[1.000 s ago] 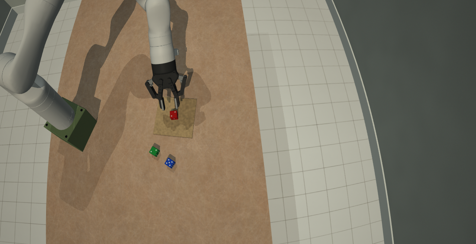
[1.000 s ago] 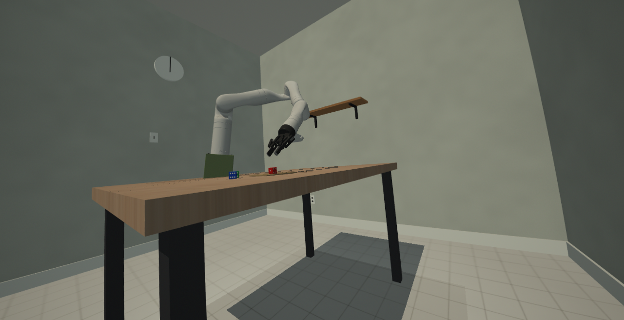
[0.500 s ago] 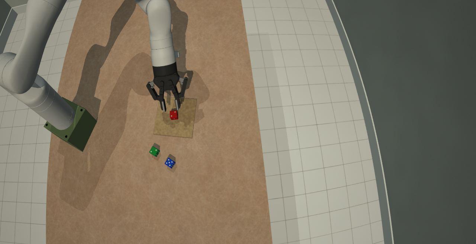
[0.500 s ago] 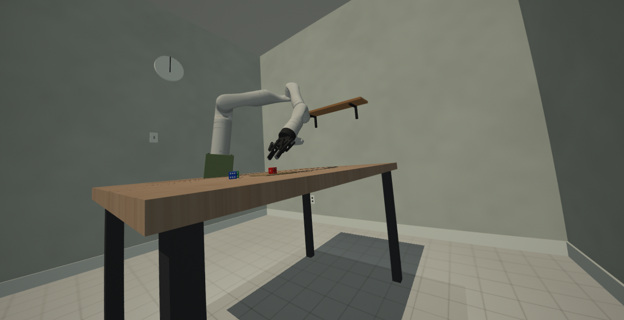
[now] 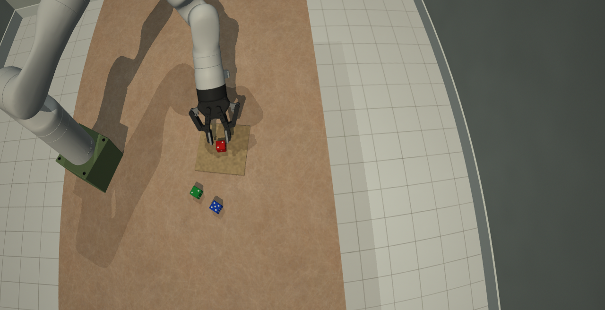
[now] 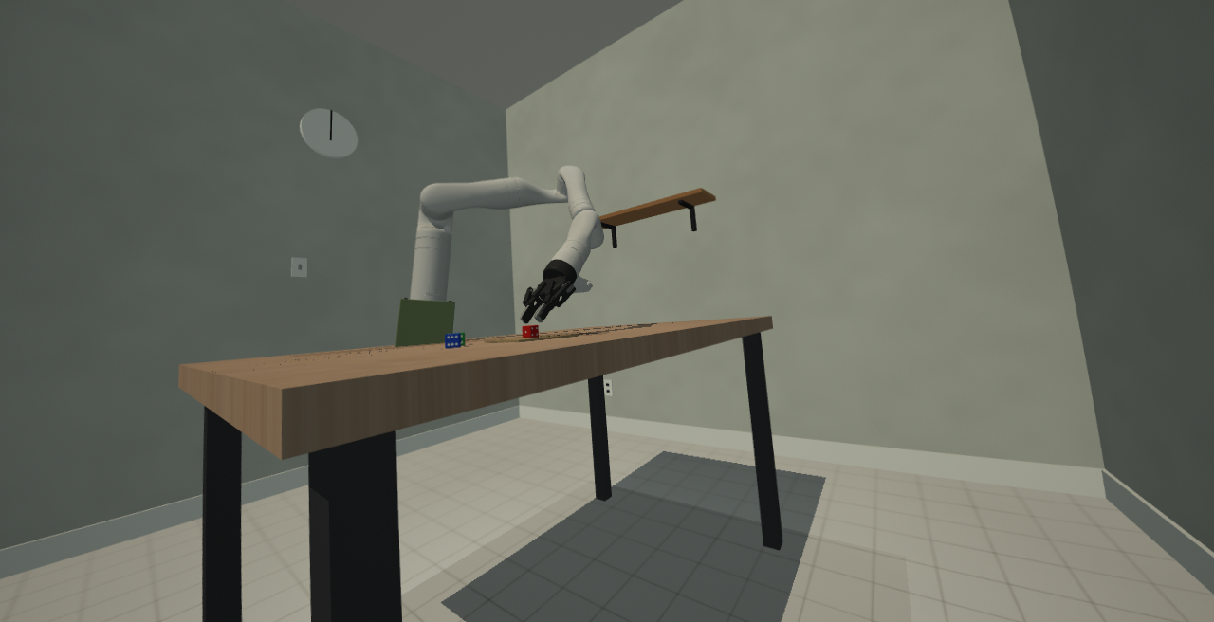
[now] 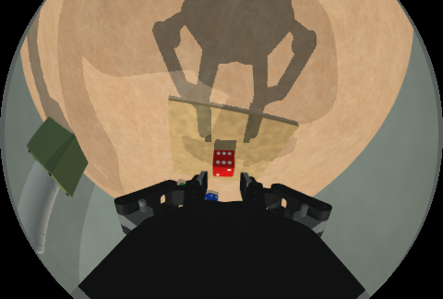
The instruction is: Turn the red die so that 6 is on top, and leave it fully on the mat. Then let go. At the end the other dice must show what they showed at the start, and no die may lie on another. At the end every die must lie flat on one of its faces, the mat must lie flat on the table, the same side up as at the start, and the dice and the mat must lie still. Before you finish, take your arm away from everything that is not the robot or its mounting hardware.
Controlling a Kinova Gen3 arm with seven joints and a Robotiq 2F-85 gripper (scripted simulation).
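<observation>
My gripper is now 1 cm to the left of the red die and 4 cm above it. Round my hand: green die 5 cm behind, 15 cm to the right, 4 cm below; then tan mat 1 cm to the right, 5 cm below; then blue die 1 cm ahead, 18 cm to the right, 4 cm below.
</observation>
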